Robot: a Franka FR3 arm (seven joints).
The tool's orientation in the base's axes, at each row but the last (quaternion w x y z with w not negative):
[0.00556, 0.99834, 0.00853, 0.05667]
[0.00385, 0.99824, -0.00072, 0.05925]
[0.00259, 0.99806, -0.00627, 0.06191]
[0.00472, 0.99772, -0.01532, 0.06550]
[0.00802, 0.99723, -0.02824, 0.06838]
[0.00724, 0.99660, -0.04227, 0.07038]
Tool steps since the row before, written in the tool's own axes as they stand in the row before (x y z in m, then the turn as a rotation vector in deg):
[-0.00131, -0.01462, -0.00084, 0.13, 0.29, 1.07]
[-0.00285, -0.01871, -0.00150, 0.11, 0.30, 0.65]
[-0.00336, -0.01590, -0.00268, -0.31, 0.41, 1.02]
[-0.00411, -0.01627, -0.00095, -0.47, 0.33, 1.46]
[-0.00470, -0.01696, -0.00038, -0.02, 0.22, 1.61]
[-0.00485, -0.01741, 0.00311, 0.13, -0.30, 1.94]
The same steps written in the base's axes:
[-0.00164, 0.01460, 0.00051, 0.26, -0.30, -1.04]
[-0.00297, 0.01872, 0.00101, 0.19, -0.31, -0.63]
[-0.00346, 0.01596, 0.00217, -0.19, -0.41, -1.05]
[-0.00369, 0.01640, 0.00028, -0.29, -0.33, -1.51]
[-0.00373, 0.01720, -0.00047, 0.19, -0.25, -1.59]
[-0.00287, 0.01769, -0.00391, 0.42, 0.25, -1.90]

